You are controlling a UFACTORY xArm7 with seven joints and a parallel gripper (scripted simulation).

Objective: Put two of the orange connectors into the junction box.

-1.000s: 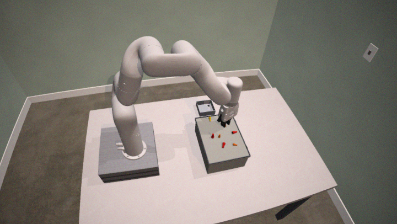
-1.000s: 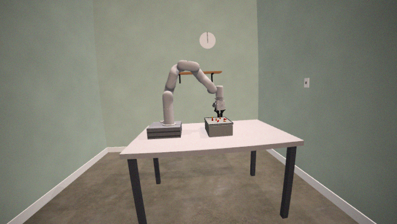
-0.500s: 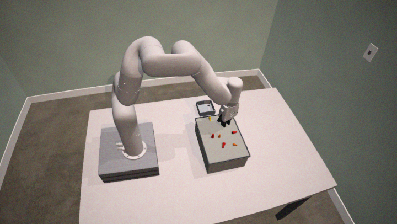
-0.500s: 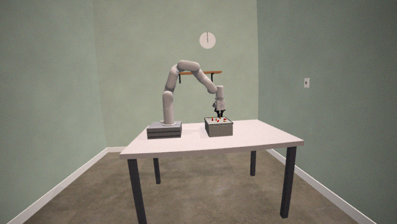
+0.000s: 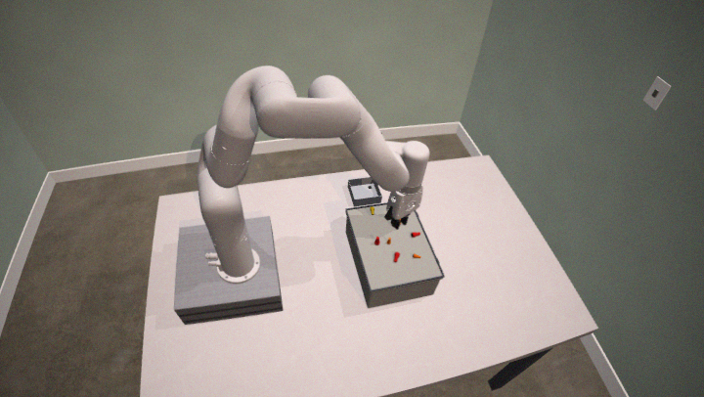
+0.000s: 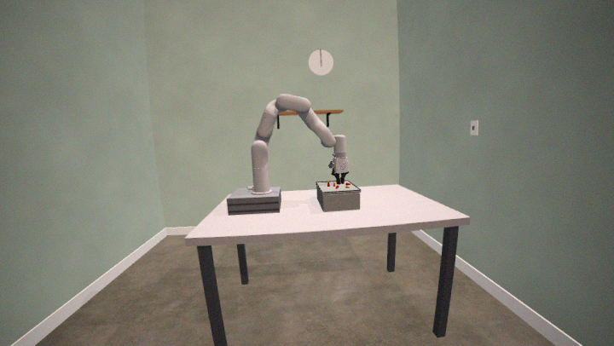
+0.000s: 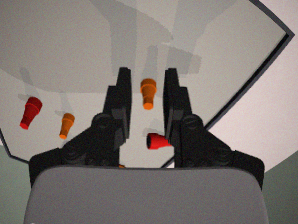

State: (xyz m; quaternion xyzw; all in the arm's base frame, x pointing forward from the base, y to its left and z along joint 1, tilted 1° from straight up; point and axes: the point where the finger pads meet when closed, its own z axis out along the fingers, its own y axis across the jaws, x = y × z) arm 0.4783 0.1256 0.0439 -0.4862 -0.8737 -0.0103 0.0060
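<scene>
Now: the junction box 80 mm behind my hand, 230 mm to the left of it and 130 mm below it. From my hand the other things lie so: yellow connector 80 mm behind, 50 mm to the left, 10 mm below; grey tool case 30 mm behind, 70 mm to the right, 50 mm below.
</scene>
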